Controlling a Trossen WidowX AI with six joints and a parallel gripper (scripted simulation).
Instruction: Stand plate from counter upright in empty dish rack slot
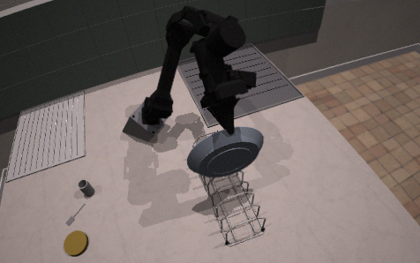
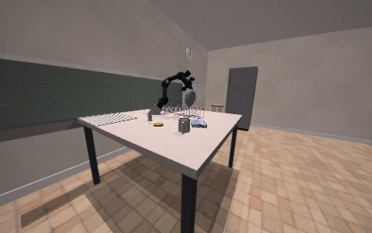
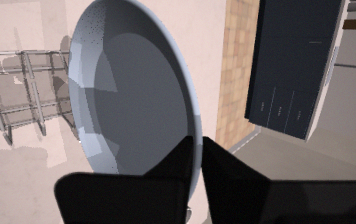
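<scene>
My hand is 20 mm short of the plate and 110 mm above it. The rest, counted from my hand: small spatula: 30 mm ahead, 510 mm to the right, 320 mm below; then mug: 350 mm ahead, 420 mm to the right, 280 mm below; then yellow disc: 120 mm ahead, 480 mm to the right, 310 mm below.
</scene>
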